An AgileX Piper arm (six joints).
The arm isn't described. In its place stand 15 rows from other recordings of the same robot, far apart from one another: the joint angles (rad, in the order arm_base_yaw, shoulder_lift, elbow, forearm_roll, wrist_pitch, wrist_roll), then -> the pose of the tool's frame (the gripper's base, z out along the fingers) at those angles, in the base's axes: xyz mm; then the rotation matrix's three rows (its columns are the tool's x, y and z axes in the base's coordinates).
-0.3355, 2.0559, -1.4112, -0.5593, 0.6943, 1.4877 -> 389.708, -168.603, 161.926; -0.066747, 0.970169, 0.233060; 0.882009, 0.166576, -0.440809; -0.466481, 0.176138, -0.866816
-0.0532, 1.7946, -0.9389, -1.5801, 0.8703, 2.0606 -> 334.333, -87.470, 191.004; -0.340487, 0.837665, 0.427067; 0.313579, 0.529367, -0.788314; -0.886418, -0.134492, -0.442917
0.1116, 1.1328, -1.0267, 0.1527, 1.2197, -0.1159 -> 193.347, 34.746, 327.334; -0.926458, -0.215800, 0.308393; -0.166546, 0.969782, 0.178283; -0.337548, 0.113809, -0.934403
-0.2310, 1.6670, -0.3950, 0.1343, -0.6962, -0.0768 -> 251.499, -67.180, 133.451; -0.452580, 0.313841, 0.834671; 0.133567, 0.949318, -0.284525; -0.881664, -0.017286, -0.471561
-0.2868, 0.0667, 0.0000, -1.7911, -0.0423, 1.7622 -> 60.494, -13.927, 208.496; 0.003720, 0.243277, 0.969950; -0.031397, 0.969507, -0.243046; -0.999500, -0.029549, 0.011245
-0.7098, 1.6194, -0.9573, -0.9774, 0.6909, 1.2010 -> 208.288, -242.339, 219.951; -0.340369, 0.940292, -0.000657; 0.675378, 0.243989, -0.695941; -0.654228, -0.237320, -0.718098
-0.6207, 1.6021, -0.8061, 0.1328, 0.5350, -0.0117 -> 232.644, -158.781, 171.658; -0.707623, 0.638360, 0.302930; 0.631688, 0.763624, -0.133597; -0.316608, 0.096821, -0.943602
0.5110, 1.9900, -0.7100, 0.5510, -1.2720, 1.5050 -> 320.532, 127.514, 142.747; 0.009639, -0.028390, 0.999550; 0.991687, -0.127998, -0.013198; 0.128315, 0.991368, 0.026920
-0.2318, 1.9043, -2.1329, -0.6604, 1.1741, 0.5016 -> 391.552, -145.325, 423.888; -0.538645, 0.713776, 0.447645; 0.303783, 0.660104, -0.687007; -0.785861, -0.234065, -0.572395
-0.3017, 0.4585, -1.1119, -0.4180, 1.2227, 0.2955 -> -1.007, -36.054, 431.280; -0.325726, 0.656394, 0.680477; 0.241369, 0.753610, -0.611402; -0.914135, -0.034904, -0.403904
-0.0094, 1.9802, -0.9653, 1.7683, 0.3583, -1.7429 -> 372.195, 27.794, 114.773; -0.761888, -0.187862, 0.619867; 0.043225, 0.940134, 0.338054; -0.646265, 0.284353, -0.708156
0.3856, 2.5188, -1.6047, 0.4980, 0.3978, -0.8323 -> 430.919, 193.092, 4.032; -0.643348, -0.713780, 0.276805; -0.642356, 0.699994, 0.312070; -0.416511, 0.022962, -0.908841
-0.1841, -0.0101, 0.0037, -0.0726, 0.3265, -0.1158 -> 52.067, -11.849, 183.161; -0.259963, 0.160282, 0.952223; -0.138228, 0.969795, -0.200976; -0.955674, -0.183870, -0.229955
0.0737, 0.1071, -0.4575, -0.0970, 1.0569, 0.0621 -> 15.616, -6.543, 265.271; -0.577255, 0.003474, 0.816557; -0.028330, 0.999304, -0.024279; -0.816073, -0.037148, -0.576754
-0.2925, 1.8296, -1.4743, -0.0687, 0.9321, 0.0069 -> 372.203, -117.322, 256.234; -0.902077, 0.276486, 0.331380; 0.236101, 0.958904, -0.157350; -0.361267, -0.063703, -0.930284
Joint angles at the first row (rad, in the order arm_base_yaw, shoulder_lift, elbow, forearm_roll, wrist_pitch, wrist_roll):
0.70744 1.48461 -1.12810 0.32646 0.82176 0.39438
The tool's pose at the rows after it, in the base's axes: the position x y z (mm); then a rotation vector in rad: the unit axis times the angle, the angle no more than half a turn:
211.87 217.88 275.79 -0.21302 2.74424 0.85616
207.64 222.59 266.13 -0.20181 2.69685 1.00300
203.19 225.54 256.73 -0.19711 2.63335 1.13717
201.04 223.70 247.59 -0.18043 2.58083 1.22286
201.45 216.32 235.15 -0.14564 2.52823 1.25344
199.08 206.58 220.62 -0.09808 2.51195 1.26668
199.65 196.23 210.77 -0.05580 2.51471 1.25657
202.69 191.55 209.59 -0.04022 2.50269 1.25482
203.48 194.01 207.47 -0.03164 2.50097 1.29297
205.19 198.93 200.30 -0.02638 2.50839 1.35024
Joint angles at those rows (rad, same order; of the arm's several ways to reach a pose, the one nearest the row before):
0.70744 1.47088 -1.05604 0.48514 0.71748 0.26909
0.70745 1.47100 -0.99232 0.68973 0.63243 0.10556
0.70745 1.47097 -0.92517 0.93944 0.56549 -0.11947
0.69698 1.47100 -0.86435 1.16196 0.53374 -0.33247
0.67558 1.47098 -0.79429 1.37145 0.50083 -0.55159
0.65276 1.47029 -0.72049 1.54012 0.49480 -0.72110
0.62011 1.47025 -0.67509 1.60637 0.50092 -0.79535
0.59811 1.47026 -0.66696 1.62953 0.50771 -0.82710
0.59723 1.48665 -0.66694 1.67485 0.53313 -0.85903
0.59723 1.52735 -0.66694 1.74175 0.57951 -0.91389

